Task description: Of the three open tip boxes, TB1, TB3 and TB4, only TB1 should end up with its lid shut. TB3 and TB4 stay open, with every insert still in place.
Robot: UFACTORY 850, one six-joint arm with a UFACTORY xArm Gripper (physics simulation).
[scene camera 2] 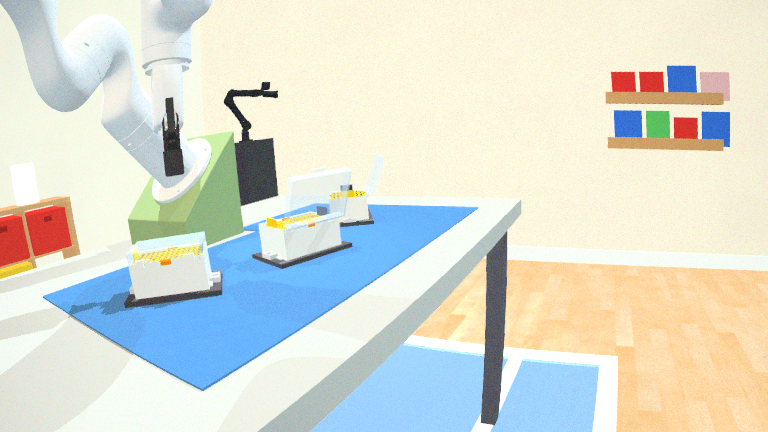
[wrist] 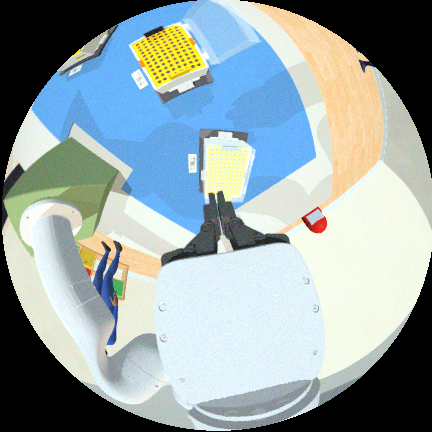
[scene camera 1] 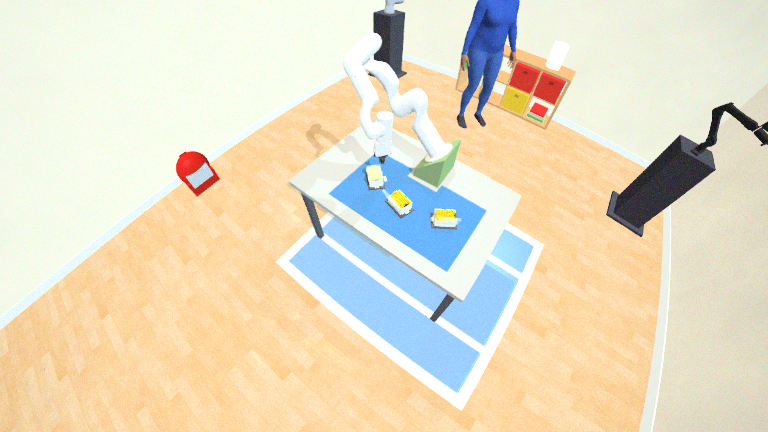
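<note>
TB1 (scene camera 1: pixel 374 177) (scene camera 2: pixel 170 280) (wrist: pixel 226 172) is the white box nearest the mat's end. Its clear lid lies over the pale yellow insert; I cannot tell whether it is fully seated. TB4 (scene camera 1: pixel 400 202) (scene camera 2: pixel 303 239) (wrist: pixel 170 56) is the middle box, its clear lid (scene camera 2: pixel 317 188) (wrist: pixel 225 32) standing open and its yellow insert inside. TB3 (scene camera 1: pixel 444 219) (scene camera 2: pixel 350 208) (wrist: pixel 87 51) is at the far end, its lid (scene camera 2: pixel 375 173) raised and yellow insert inside; it is partly cut off in the wrist view. My gripper (scene camera 1: pixel 382 160) (scene camera 2: pixel 173 173) (wrist: pixel 216 200) is shut and empty, above TB1's end.
The boxes stand on dark bases on a blue mat (scene camera 1: pixel 354 193) (scene camera 2: pixel 214 349) (wrist: pixel 150 145) on the grey table (scene camera 1: pixel 483 236) (scene camera 2: pixel 429 290). The green arm pedestal (scene camera 1: pixel 435 171) (scene camera 2: pixel 185 214) (wrist: pixel 65 170) stands beside the mat. A blue figure (scene camera 1: pixel 486 53) (wrist: pixel 107 290) stands behind the table.
</note>
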